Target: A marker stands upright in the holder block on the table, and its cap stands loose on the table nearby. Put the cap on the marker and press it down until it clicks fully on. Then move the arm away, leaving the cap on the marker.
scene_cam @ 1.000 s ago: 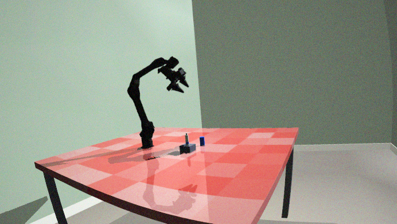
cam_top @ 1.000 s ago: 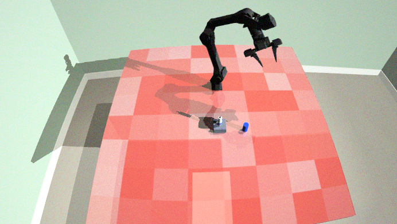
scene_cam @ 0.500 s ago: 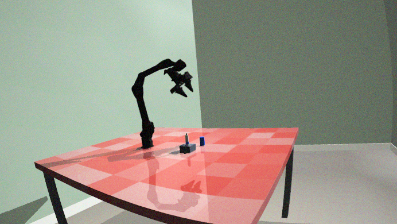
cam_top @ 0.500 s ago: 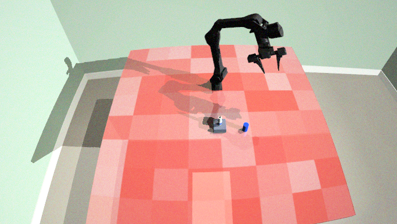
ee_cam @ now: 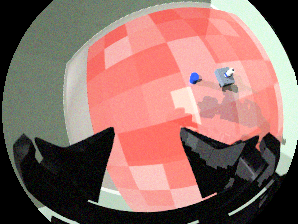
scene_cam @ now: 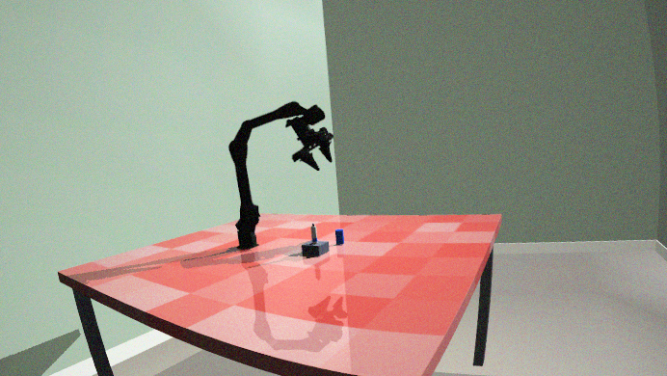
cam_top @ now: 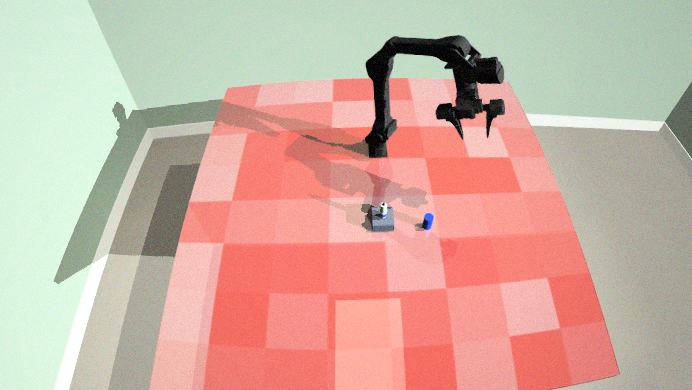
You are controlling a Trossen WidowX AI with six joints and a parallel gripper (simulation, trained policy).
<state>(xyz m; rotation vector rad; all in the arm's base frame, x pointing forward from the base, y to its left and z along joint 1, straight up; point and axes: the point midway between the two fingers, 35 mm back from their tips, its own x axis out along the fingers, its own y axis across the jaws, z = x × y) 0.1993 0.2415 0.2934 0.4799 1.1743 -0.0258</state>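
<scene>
My gripper tip is 100 mm short of the blue cap, 120 mm to the left of it and 240 mm above it. The rest, counted from my gripper tip: holder block: 80 mm ahead, 250 mm to the right, 250 mm below.
</scene>
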